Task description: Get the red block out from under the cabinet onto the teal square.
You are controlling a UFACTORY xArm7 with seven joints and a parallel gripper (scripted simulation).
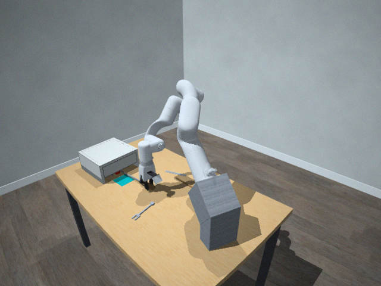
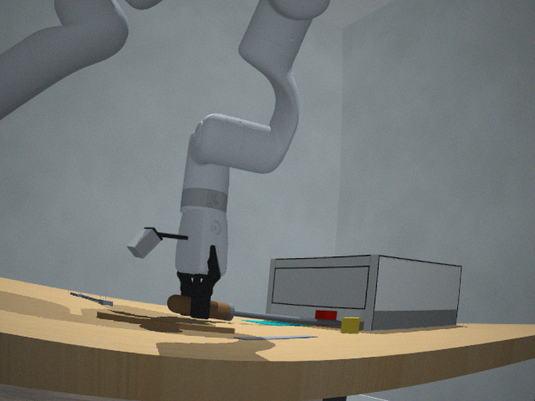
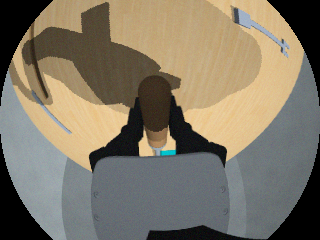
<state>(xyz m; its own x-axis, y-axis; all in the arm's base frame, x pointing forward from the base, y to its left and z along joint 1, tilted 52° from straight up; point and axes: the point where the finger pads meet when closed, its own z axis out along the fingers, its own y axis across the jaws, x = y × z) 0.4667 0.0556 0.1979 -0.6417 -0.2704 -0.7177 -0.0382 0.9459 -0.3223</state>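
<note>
The grey forked tool lies 160 mm to the left of my hand, 150 mm behind it and 20 mm below it. From my hand the other things lie so: teal square 200 mm ahead, 60 mm to the left, 20 mm below; then thin stick 190 mm to the right, 120 mm behind, 20 mm below; then long hook tool 140 mm ahead, 40 mm to the left, 10 mm below.
</note>
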